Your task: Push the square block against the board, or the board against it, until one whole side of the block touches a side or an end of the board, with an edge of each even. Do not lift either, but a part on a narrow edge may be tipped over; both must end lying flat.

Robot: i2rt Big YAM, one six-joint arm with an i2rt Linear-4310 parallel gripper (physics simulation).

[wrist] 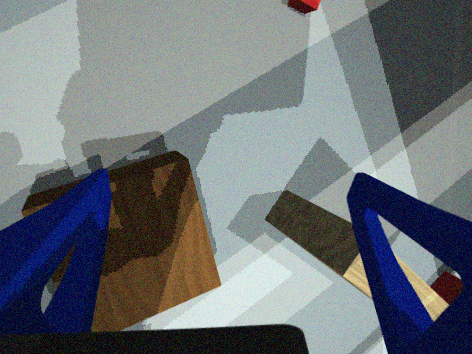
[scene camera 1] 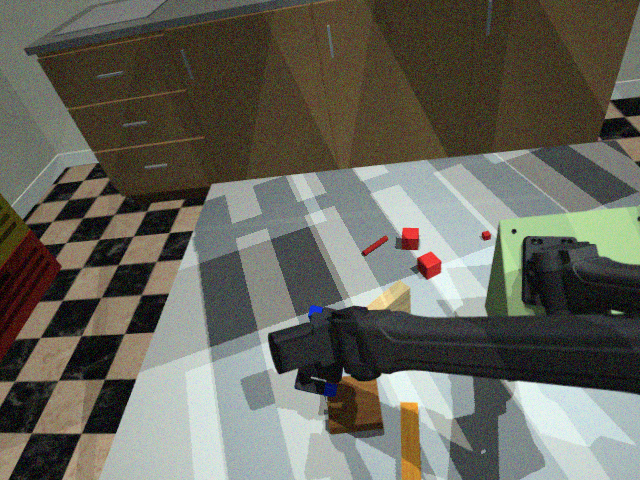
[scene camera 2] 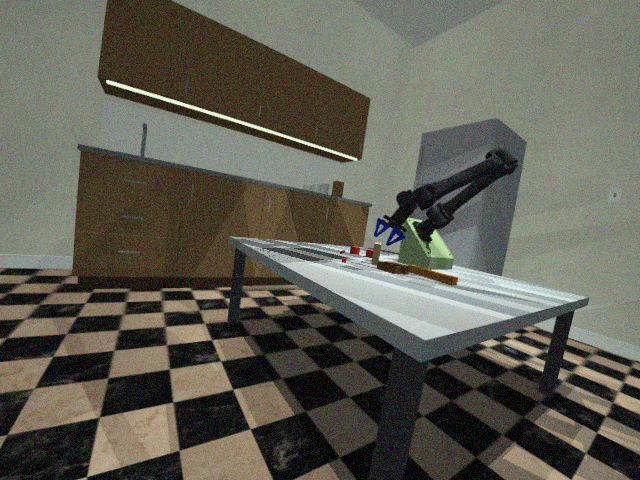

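Pixels of known places: gripper, between the fingertips: (wrist: 236, 183) (scene camera 2: 380, 240); arm's base, origin of its link: (scene camera 1: 547, 270) (scene camera 2: 421, 232).
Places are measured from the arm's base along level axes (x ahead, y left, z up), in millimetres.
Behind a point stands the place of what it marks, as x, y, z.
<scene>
The square block (scene camera 1: 355, 410) {347, 194, -152} (scene camera 2: 391, 267) {396, 206, -162} (wrist: 187, 265) {335, 140, -152} is brown wood and lies flat on the table, partly in shadow. The board (scene camera 1: 399, 298) {261, -16, -92} (scene camera 2: 376, 254) {350, 56, -134} (wrist: 320, 237) {349, 57, -118} is pale wood and stands on a narrow edge, apart from the block; the arm hides part of it in the first scene view. My gripper (scene camera 1: 322, 351) {416, 138, -62} (scene camera 2: 383, 239) {416, 138, -62} (wrist: 236, 183) {416, 138, -62} is open and empty, above the table. In the wrist view its left finger overlaps the block and its right finger overlaps the board. The second scene view shows the fingers above both parts.
An orange bar (scene camera 1: 410, 439) {249, 242, -152} (scene camera 2: 434, 275) {265, 315, -165} lies near the block. Red cubes (scene camera 1: 410, 238) {230, -243, -143} (scene camera 1: 429, 265) {191, -150, -142}, a red rod (scene camera 1: 375, 245) {319, -251, -171} and a tiny red cube (scene camera 1: 485, 235) {45, -267, -167} lie beyond the board. The green arm base (scene camera 1: 495, 279) {76, -29, -55} (scene camera 2: 426, 253) {55, 100, -103} stands to the right.
</scene>
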